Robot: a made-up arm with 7 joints.
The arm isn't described. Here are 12 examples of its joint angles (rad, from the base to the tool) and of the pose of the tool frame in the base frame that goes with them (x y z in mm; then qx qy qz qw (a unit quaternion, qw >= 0)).
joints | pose
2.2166 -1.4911 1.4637 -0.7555 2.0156 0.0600 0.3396 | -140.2 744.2 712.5 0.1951 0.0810 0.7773 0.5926
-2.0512 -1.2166 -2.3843 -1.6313 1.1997 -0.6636 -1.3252 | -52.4 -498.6 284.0 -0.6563 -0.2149 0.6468 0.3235
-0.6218 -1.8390 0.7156 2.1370 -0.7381 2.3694 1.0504 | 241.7 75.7 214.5 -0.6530 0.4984 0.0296 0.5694
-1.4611 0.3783 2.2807 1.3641 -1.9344 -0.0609 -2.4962 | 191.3 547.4 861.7 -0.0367 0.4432 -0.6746 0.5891
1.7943 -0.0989 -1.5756 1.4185 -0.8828 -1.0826 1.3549 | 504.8 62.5 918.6 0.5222 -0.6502 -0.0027 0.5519
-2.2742 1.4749 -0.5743 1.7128 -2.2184 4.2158 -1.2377 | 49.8 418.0 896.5 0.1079 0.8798 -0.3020 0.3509
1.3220 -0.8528 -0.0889 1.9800 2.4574 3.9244 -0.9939 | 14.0 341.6 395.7 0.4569 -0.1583 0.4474 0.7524
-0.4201 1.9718 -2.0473 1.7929 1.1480 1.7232 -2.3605 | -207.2 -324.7 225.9 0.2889 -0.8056 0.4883 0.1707
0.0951 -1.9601 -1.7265 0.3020 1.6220 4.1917 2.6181 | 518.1 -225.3 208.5 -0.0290 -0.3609 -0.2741 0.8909
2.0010 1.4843 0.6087 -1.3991 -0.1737 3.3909 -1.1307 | 377.6 -182.2 355.8 0.2662 -0.6976 -0.6444 0.1653
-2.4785 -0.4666 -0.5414 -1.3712 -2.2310 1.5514 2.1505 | 236.2 -196.0 929.6 0.0374 0.4734 0.0976 0.8746
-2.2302 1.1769 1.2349 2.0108 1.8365 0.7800 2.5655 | 226.3 -237.4 637.2 0.3718 0.7596 -0.0865 0.5267
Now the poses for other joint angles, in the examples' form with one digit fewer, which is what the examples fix.
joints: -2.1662 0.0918 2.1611 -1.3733 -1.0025 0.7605 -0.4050
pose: -526 109 791 -0.149 -0.426 0.801 0.394
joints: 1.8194 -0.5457 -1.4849 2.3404 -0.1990 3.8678 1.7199
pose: 292 71 595 -0.262 -0.219 -0.433 0.834
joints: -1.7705 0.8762 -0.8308 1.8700 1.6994 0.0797 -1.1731
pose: -400 -111 852 0.359 -0.172 0.844 0.358
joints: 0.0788 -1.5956 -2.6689 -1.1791 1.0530 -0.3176 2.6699
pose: 533 120 137 0.569 -0.399 0.610 0.381
